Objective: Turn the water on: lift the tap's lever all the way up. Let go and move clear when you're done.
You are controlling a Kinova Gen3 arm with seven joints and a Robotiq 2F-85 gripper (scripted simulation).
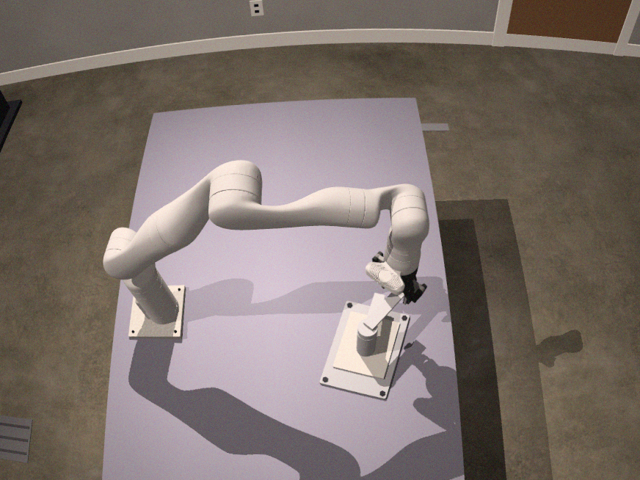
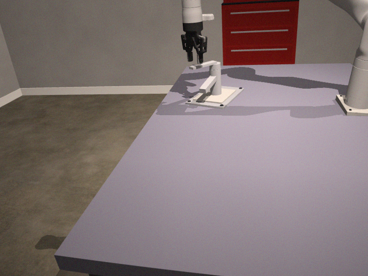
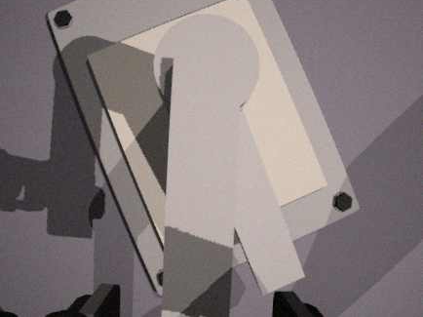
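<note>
The flat lever is 3 cm to the right of my hand, 3 cm below it and 3 cm behind it. Also, from my hand: tap: 9 cm below, 5 cm to the right, 5 cm behind.
</note>
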